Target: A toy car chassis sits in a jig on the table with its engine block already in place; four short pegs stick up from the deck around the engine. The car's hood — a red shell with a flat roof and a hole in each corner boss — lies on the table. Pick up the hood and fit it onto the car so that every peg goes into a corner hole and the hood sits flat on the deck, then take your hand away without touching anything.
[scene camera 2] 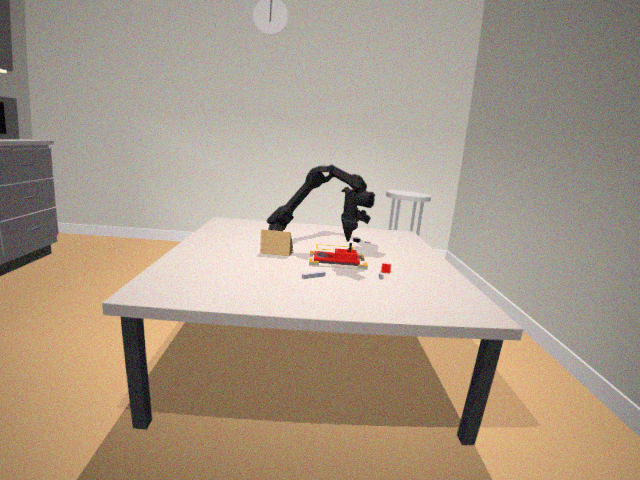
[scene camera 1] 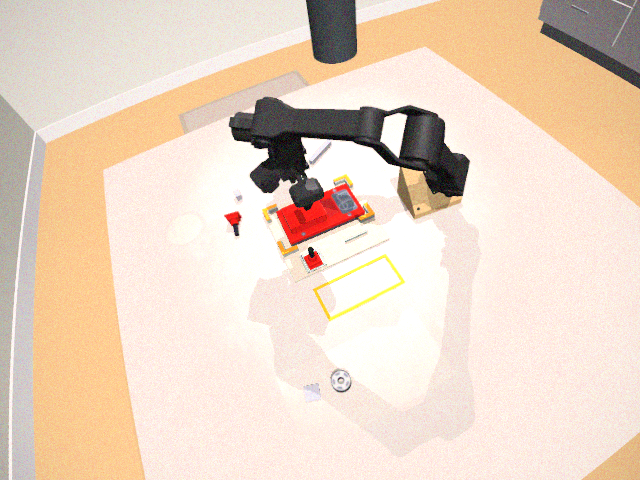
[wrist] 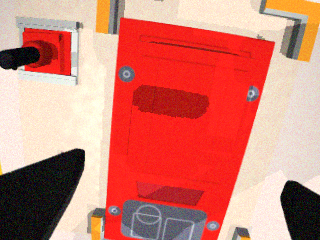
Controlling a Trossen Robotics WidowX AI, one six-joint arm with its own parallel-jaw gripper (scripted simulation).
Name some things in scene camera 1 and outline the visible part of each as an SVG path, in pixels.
My gripper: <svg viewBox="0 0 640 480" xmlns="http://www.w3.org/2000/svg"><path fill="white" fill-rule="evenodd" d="M267 148L269 158L250 173L250 179L259 187L262 193L272 193L280 185L279 181L281 178L283 182L289 180L293 184L289 188L289 194L297 208L304 207L305 211L308 211L314 202L324 198L324 189L318 179L314 177L308 178L304 171L310 167L305 159L307 152L302 143L294 152L285 154L278 153L274 147Z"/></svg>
A red hood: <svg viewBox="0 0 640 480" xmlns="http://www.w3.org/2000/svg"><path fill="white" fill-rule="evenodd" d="M320 200L314 202L308 211L305 211L304 207L297 208L294 203L281 208L283 217L292 234L327 221L328 214Z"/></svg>
